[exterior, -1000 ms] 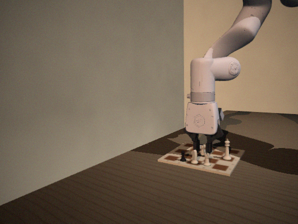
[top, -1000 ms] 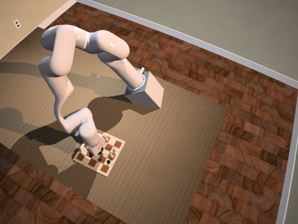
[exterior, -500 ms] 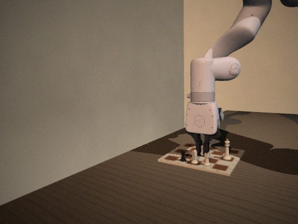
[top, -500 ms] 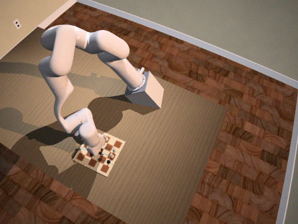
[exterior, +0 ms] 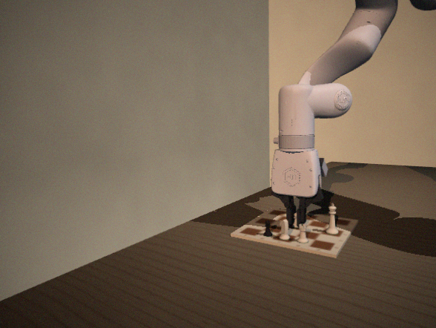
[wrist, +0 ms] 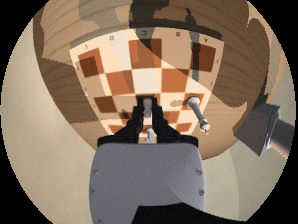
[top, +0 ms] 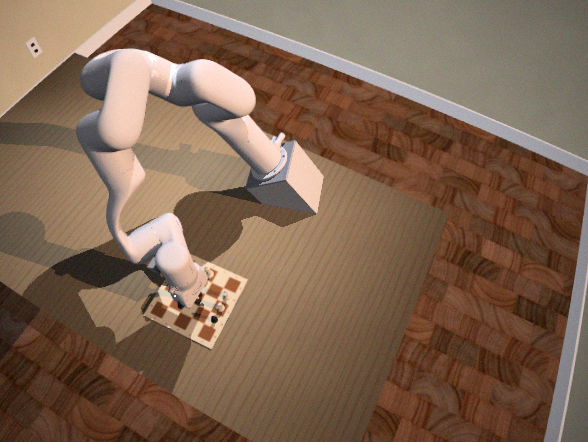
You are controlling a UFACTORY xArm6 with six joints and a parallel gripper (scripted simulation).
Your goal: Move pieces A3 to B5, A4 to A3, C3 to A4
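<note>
My hand is 1 cm above the white pawn. Round my hand: white bishop 8 cm to the left, 1 cm below, 1 cm behind; white king 8 cm behind, 1 cm to the right, 1 cm above; chessboard 3 cm below.
</note>
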